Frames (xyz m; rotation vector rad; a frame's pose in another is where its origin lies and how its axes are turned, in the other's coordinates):
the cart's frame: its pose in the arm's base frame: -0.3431 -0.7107 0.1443 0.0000 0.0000 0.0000
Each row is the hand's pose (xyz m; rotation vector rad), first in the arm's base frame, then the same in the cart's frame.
Working: the arm's base frame: its pose in the cart's frame: 0.3431 0.7107 -0.1443 0.0000 0.0000 0.0000

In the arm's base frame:
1: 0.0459 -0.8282 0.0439 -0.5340 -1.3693 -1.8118
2: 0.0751 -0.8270 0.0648 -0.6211 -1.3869 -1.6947
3: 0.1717 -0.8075 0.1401 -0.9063 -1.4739 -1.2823
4: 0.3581 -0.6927 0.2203 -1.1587 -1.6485 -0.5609
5: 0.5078 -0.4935 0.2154 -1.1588 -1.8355 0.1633
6: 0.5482 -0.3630 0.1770 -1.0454 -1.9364 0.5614
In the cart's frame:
1: 0.3890 -0.1175 -0.1004 -0.5340 -1.3693 -1.8118
2: 0.4182 -0.1163 -0.0795 -0.6211 -1.3869 -1.6947
3: 0.5148 -0.0968 -0.0042 -0.9063 -1.4739 -1.2823
4: 0.7012 0.0180 0.0760 -1.1587 -1.6485 -0.5609
5: 0.8509 0.2172 0.0711 -1.1588 -1.8355 0.1633
6: 0.8913 0.3477 0.0327 -1.0454 -1.9364 0.5614

